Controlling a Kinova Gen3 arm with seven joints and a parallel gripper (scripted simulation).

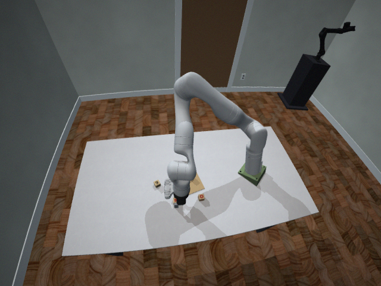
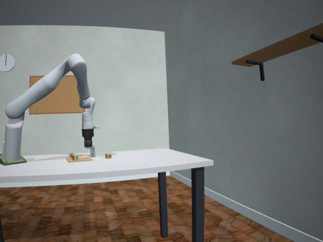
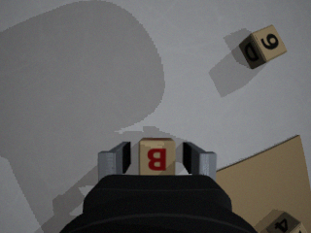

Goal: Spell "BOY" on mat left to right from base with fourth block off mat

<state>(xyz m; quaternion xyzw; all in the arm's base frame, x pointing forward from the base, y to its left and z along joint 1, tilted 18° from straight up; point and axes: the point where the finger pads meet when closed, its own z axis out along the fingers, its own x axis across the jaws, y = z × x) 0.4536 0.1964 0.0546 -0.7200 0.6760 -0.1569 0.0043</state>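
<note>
The B block lies right at my hand. The rest, counted from my hand: Y block 8 cm behind, 14 cm to the right; then tan mat 7 cm behind, 12 cm to the right, 2 cm below; then O block 14 cm behind, 2 cm to the right.
</note>
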